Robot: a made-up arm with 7 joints. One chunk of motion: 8 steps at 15 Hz.
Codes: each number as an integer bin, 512 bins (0 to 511) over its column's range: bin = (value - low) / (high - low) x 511, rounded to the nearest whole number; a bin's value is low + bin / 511 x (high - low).
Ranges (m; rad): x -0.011..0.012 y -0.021..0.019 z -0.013..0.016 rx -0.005..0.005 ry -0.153..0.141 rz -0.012..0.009
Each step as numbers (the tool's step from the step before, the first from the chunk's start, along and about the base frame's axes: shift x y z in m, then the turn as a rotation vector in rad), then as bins.
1 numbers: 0.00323 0.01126 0.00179 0.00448 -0.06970 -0.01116
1 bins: 316 412 261 484 145 20
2 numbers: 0.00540 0.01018 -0.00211 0.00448 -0.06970 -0.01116
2 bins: 364 398 192 484 145 20
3 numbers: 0.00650 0.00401 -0.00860 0.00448 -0.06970 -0.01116
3 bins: 389 320 78 484 145 20
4 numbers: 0.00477 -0.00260 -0.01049 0.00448 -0.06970 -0.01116
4 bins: 350 235 44 484 145 20
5 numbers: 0.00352 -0.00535 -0.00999 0.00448 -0.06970 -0.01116
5 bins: 323 200 53 484 145 20
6 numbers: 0.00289 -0.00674 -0.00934 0.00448 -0.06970 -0.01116
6 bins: 309 182 64 484 145 20
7 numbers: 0.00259 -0.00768 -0.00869 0.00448 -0.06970 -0.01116
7 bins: 302 170 76 484 145 20
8 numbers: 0.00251 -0.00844 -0.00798 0.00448 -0.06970 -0.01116
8 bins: 300 160 88 484 145 20
